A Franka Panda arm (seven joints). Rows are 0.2 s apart.
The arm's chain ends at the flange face. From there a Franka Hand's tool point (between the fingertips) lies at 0.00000 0.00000 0.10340 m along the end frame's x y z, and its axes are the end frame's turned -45 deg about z.
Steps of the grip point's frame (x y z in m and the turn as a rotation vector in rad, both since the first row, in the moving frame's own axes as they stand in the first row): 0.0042 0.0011 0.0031 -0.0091 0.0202 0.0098; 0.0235 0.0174 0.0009 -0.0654 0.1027 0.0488
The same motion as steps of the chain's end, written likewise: 0.0016 -0.0014 0.0031 0.0078 0.0207 0.0098; 0.0166 -0.0019 0.0017 0.0264 0.1189 0.0488
